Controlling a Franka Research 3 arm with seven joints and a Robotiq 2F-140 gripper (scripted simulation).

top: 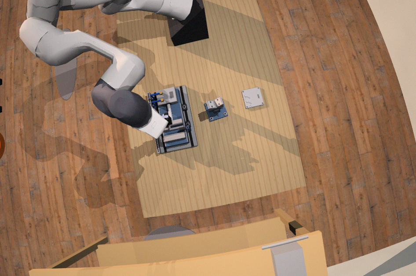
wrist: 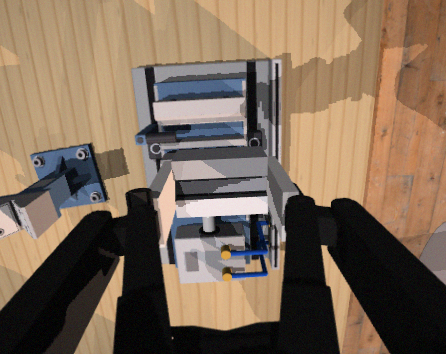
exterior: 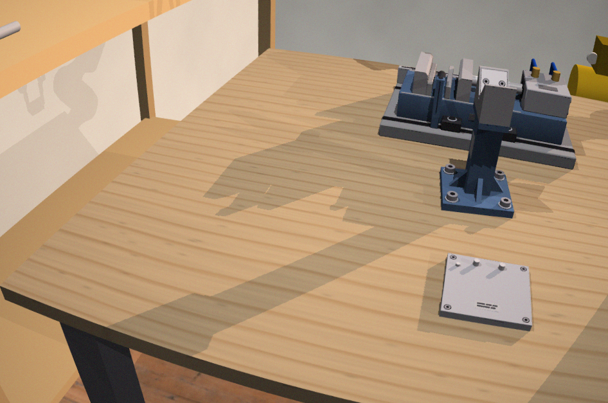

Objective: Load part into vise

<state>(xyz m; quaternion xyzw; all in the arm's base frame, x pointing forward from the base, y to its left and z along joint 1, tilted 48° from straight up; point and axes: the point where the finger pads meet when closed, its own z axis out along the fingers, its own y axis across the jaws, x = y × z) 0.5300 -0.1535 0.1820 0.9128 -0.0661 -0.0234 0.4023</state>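
The part is 2 cm below my hand. Also, from my hand: work stop: 1 cm ahead, 7 cm to the left, 17 cm below; moving jaw: 3 cm behind, 2 cm to the left, 19 cm below; fixed jaw: 3 cm ahead, 2 cm to the left, 19 cm below.
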